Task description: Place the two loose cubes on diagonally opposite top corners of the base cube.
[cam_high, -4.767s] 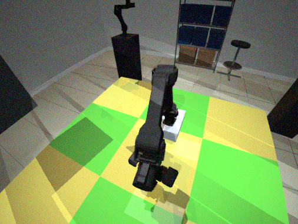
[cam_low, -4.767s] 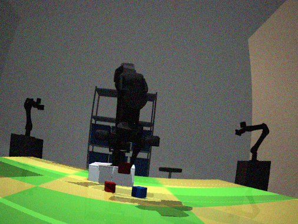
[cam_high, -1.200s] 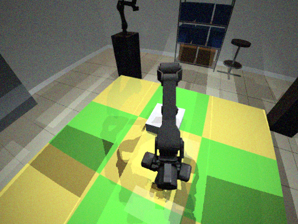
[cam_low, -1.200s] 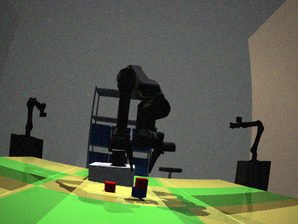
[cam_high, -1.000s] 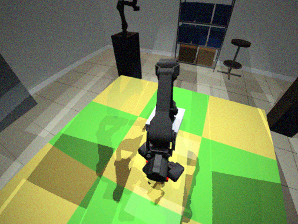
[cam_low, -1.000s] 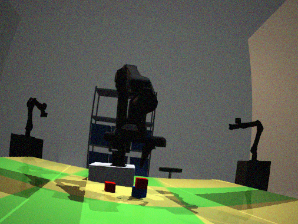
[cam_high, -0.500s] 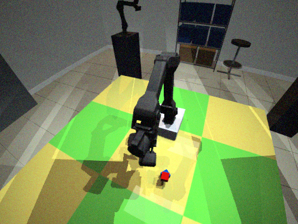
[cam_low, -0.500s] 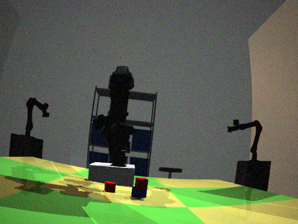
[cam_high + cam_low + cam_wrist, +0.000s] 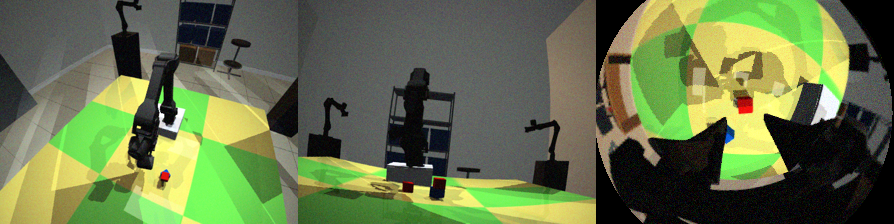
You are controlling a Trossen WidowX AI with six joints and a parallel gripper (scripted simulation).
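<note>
Right now the blue cube is 10 cm to the left of my gripper tip, 7 cm below it and 2 cm ahead of it.
</note>
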